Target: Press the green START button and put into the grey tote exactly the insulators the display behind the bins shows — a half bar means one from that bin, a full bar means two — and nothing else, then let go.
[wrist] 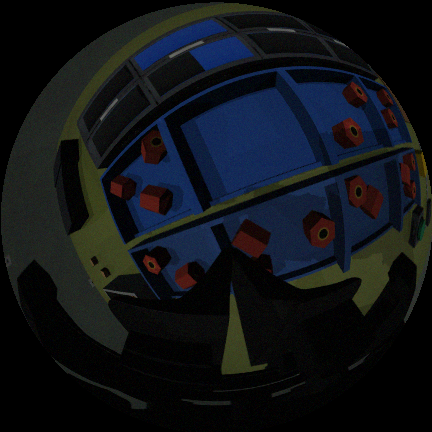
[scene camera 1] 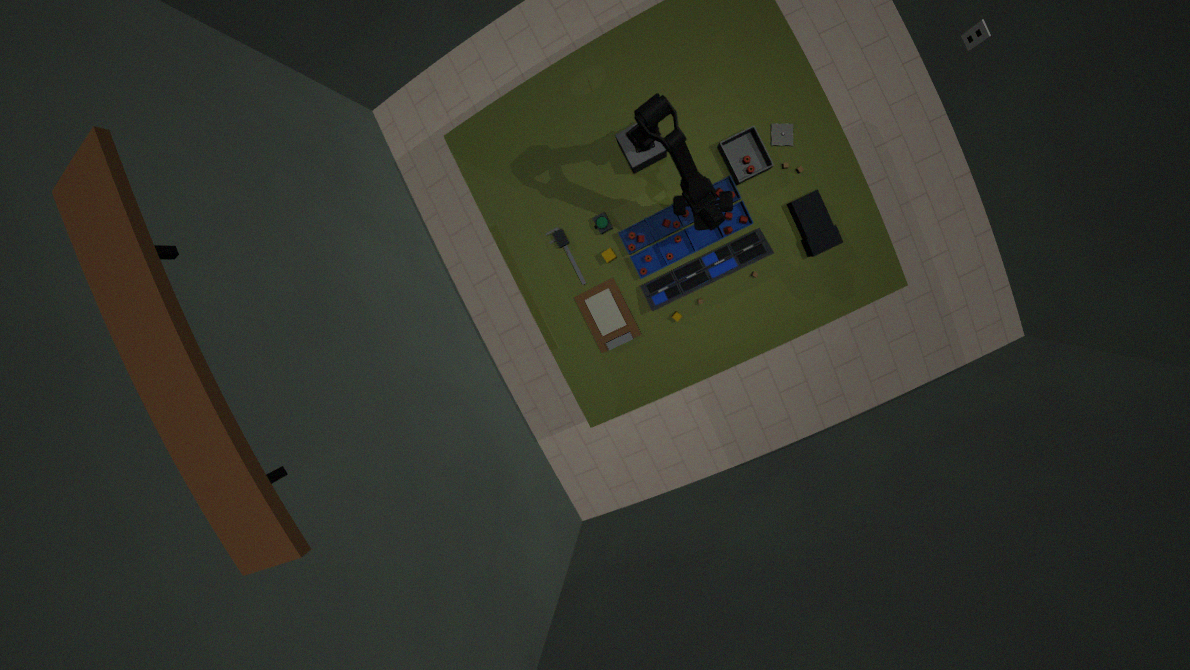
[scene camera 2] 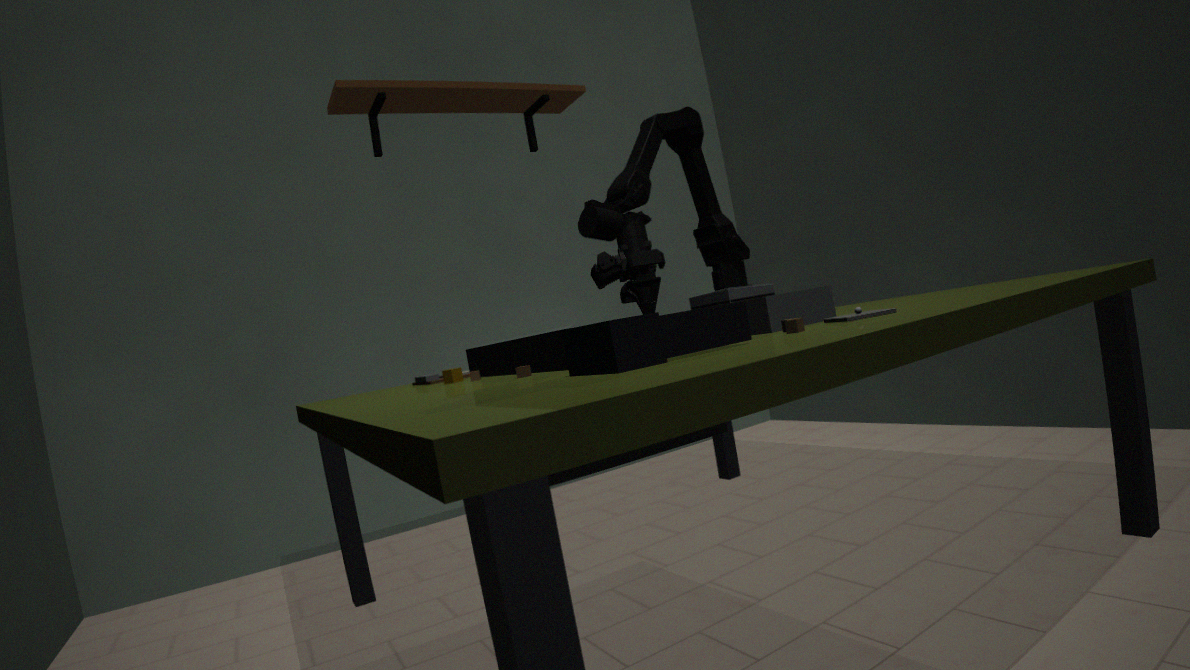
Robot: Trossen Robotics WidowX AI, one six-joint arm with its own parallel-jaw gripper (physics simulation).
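Places are measured from the arm's base along level axes (x ahead, y left, z up), in millimetres.
Pixels of known places: gripper, fingertip midpoint: [wrist: 228,253]; arm's base at its link origin: [scene camera 1: 643,140] [scene camera 2: 732,290].
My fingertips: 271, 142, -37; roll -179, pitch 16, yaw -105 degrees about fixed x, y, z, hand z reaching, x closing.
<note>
Ahead of a thing's pixels: the offset from my fingertips to its middle, as dx, dy, dz. "spot": to the spot under its first point.
My gripper [scene camera 1: 713,214] [scene camera 2: 647,307] [wrist: 228,253] is shut with nothing between the fingers, its tips low over the near row of the blue bins @(spot: +91, -36, -41) [scene camera 1: 702,237] [wrist: 245,137]. A red insulator @(-4, -12, -29) [wrist: 250,238] lies on its side just beyond the fingertips, and another insulator @(-5, -72, -29) [wrist: 322,229] lies to its right. More red insulators lie in the other bins; the large middle bin in the wrist view is bare. The display [scene camera 1: 752,249] [wrist: 217,52] behind the bins shows blue bars. The grey tote @(-134, +178, -20) [scene camera 1: 727,161] holds two insulators @(-121, +181, -29) [scene camera 1: 748,164]. The green START button @(-61, -359, -26) [scene camera 1: 602,222] [wrist: 420,229] stands left of the bins.
A black box @(+152, +343, -19) [scene camera 1: 815,222] lies right of the bins. A wooden tray @(+265, -443, -38) [scene camera 1: 590,321], a yellow cube @(+56, -370, -28) [scene camera 1: 608,254], a thin tool @(+15, -525, -37) [scene camera 1: 569,253] and a grey plate @(-173, +330, -36) [scene camera 1: 783,134] lie around them. The arm's base [scene camera 1: 640,152] stands behind. A wall shelf [scene camera 2: 453,96] hangs above.
</note>
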